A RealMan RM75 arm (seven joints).
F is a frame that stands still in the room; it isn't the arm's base.
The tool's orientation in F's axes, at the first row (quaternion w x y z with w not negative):
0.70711 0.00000 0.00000 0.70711
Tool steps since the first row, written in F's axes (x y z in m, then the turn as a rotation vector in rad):
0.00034 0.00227 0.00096 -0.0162 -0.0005 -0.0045
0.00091 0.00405 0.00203 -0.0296 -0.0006 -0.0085
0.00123 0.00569 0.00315 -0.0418 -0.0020 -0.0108
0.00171 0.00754 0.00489 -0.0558 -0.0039 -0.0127
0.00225 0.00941 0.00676 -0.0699 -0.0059 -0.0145
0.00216 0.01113 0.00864 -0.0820 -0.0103 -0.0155
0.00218 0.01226 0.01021 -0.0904 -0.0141 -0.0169
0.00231 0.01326 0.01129 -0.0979 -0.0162 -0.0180
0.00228 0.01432 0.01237 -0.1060 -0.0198 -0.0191
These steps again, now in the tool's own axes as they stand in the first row. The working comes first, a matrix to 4 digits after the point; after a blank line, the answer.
The tool's axes in the first row as the columns of a matrix, in F's axes (used below as rounded here):
0.0000 -1.0000 0.0000
1.0000 0.0000 0.0000
0.0000 0.0000 1.0000

0.00227 -0.00034 0.00096 -0.0005 0.0162 -0.0045
0.00405 -0.00091 0.00203 -0.0006 0.0296 -0.0085
0.00569 -0.00123 0.00315 -0.0020 0.0418 -0.0108
0.00754 -0.00171 0.00489 -0.0039 0.0558 -0.0127
0.00941 -0.00225 0.00676 -0.0059 0.0699 -0.0145
0.01113 -0.00216 0.00864 -0.0103 0.0820 -0.0155
0.01226 -0.00218 0.01021 -0.0141 0.0904 -0.0169
0.01326 -0.00231 0.01129 -0.0162 0.0979 -0.0180
0.01432 -0.00228 0.01237 -0.0198 0.1060 -0.0191

